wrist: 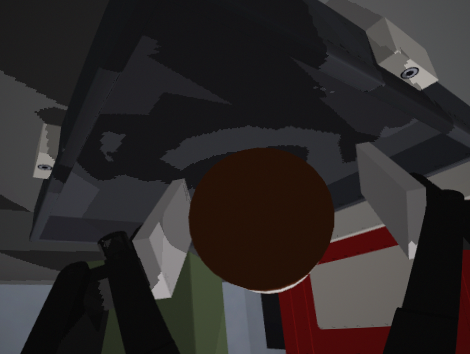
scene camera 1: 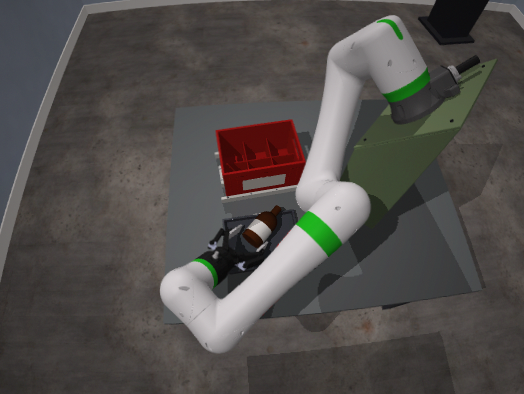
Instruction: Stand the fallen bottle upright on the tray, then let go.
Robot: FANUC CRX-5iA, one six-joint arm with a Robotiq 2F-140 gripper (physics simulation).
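Places are measured from the arm's base along level axes (x ahead, y down, z left), in centimetres.
Pixels of known places: gripper, between the fingertips: [wrist: 273, 185]; arm's base, origin of its link: [scene camera 1: 418, 107].
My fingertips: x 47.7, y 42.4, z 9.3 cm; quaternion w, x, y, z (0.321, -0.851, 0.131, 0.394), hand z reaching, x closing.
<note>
Ahead of a thing's pixels: the offset from my fingertips to its top centre. Level surfaces: height alone.
The brown bottle @(dx -4.9, dy -5.9, dz -2.7 cm) [scene camera 1: 260, 231] [wrist: 261, 220] with a white label lies on its side on the dark tray [scene camera 1: 286, 223] [wrist: 240, 75]. In the scene view its neck points to the upper right, and its base faces the gripper. In the wrist view the round base hides most of the bottle. My gripper [scene camera 1: 249, 238] [wrist: 273, 185] is open, with its two pale pads spread on either side of the bottle's base end. In the wrist view a gap shows beside the base, wider on the right; nothing is held. The arm covers part of the tray.
A red crate @(dx -8.4, dy -15.5, dz -25.3 cm) [scene camera 1: 263, 167] [wrist: 360, 250] with compartments stands just behind the tray. The green robot pedestal [scene camera 1: 400, 165] [wrist: 205, 295] is to the right on the grey table @(dy +2.0 cm) [scene camera 1: 192, 150]. Pale blocks [wrist: 402, 55] [wrist: 47, 150] sit along the tray's outer sides.
</note>
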